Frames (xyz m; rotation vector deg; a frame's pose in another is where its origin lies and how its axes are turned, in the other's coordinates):
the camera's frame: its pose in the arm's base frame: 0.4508 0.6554 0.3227 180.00 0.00 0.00
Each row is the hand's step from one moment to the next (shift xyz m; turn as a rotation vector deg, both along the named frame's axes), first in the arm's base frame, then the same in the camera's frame.
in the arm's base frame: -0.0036 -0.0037 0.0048 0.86 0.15 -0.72
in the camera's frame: -0.0036 0.0037 -0.0048 0.86 -0.15 0.72
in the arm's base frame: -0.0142 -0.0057 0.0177 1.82 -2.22 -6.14
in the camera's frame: -0.0142 0.0057 -0.0177 1.82 2.22 6.14
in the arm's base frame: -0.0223 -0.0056 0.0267 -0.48 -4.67 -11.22
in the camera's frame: -0.0223 0.0056 -0.0267 -0.48 4.67 11.22
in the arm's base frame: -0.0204 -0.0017 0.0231 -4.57 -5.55 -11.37
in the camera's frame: -0.0204 0.0017 -0.0231 -4.57 5.55 11.37
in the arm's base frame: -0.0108 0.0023 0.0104 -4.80 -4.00 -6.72
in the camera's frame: -0.0108 -0.0023 -0.0104 -4.80 4.00 6.72
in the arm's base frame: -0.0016 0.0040 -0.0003 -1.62 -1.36 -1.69
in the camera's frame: -0.0016 -0.0040 0.0003 -1.62 1.36 1.69
